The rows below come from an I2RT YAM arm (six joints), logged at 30 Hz.
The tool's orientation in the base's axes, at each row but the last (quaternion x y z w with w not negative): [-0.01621 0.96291 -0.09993 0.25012]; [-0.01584 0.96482 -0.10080 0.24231]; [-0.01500 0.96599 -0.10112 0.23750]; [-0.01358 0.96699 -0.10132 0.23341]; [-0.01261 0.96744 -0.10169 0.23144]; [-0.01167 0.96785 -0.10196 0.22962]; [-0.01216 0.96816 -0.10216 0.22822]
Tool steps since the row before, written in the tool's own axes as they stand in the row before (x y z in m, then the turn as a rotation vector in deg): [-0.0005 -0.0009 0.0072 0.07 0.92 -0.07]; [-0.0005 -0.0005 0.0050 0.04 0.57 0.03]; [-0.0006 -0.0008 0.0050 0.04 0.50 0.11]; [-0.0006 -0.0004 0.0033 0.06 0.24 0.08]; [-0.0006 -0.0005 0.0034 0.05 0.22 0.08]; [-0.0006 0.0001 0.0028 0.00 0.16 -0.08]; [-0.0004 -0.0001 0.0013 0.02 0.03 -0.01]
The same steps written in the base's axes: [0.0039 -0.0022 -0.0057 -0.08 0.91 -0.16]; [0.0028 -0.0014 -0.0040 -0.01 0.55 -0.16]; [0.0028 -0.0017 -0.0039 0.02 0.47 -0.21]; [0.0020 -0.0010 -0.0025 -0.01 0.22 -0.15]; [0.0021 -0.0011 -0.0026 0.00 0.20 -0.14]; [0.0018 -0.0004 -0.0022 -0.03 0.17 0.04]; [0.0009 -0.0003 -0.0009 -0.02 0.03 -0.01]
